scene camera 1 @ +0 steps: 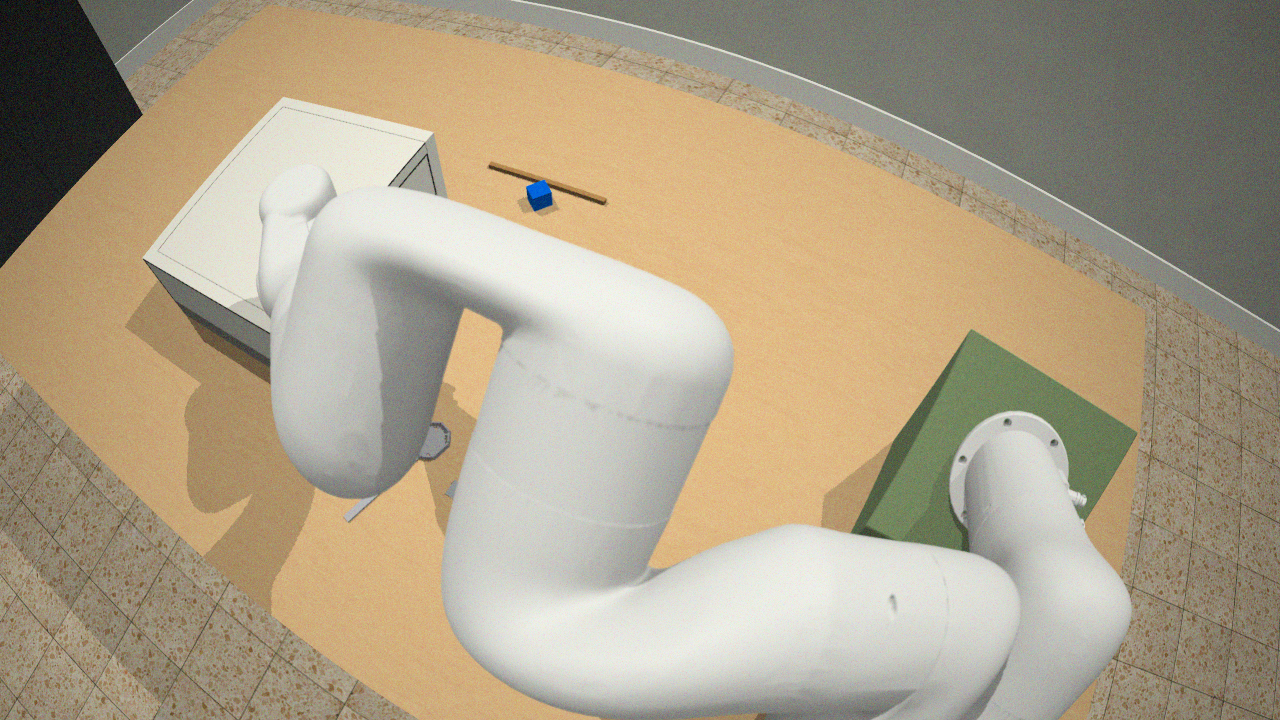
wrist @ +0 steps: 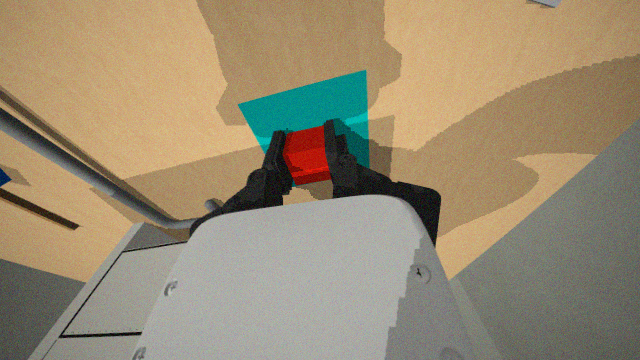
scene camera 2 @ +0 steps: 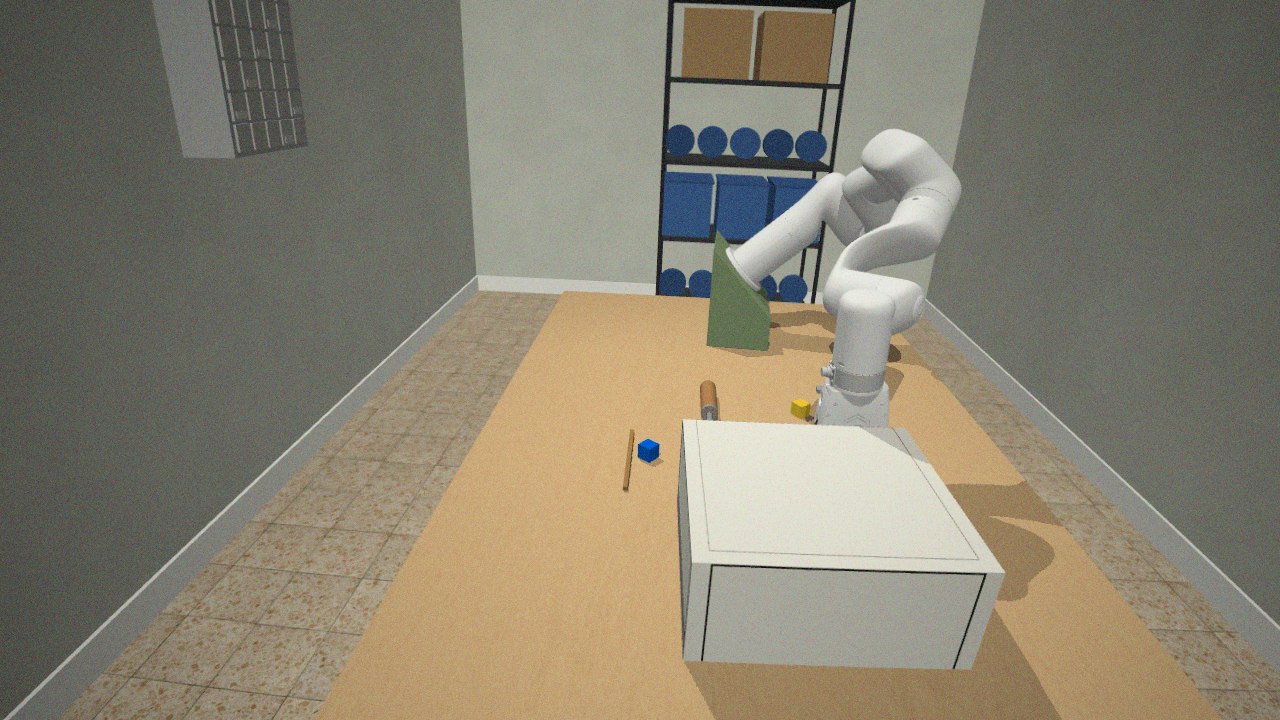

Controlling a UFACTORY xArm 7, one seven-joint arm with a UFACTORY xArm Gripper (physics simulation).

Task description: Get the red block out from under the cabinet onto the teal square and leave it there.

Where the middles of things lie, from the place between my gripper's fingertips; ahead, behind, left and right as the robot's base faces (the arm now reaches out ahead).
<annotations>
My gripper is now 1 cm short of the teal square [wrist: 344, 99] and 1 cm above it. Round my hand: red block [wrist: 304, 152] (1 cm ahead, 1 cm above); then grey ladle [scene camera 1: 435, 444] (9 cm behind, 8 cm to the left); then thin wooden stick [scene camera 1: 601, 200] (3 cm behind, 34 cm to the right).
</annotations>
